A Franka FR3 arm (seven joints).
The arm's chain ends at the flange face. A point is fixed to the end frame.
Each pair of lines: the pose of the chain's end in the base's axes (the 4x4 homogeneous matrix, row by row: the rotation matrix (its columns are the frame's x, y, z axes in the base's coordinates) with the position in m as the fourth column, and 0 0 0 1 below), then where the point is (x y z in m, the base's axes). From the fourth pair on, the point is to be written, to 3 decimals.
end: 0.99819, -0.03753, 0.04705, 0.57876; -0.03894, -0.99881, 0.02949, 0.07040; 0.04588, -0.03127, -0.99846, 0.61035; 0, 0, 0, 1
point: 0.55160 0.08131 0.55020
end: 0.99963, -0.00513, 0.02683, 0.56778; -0.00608, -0.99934, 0.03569, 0.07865; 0.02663, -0.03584, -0.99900, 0.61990; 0, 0, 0, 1
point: 0.53912 0.08894 0.56034
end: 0.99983, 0.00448, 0.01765, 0.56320; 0.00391, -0.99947, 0.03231, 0.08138; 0.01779, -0.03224, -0.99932, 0.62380; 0, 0, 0, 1
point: 0.53391 0.09117 0.56446
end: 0.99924, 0.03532, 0.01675, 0.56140; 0.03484, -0.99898, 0.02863, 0.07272; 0.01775, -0.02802, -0.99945, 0.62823; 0, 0, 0, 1
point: 0.532 0.081 0.569
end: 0.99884, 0.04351, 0.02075, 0.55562; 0.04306, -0.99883, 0.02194, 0.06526; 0.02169, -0.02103, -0.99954, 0.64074; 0, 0, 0, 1
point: 0.526 0.073 0.581
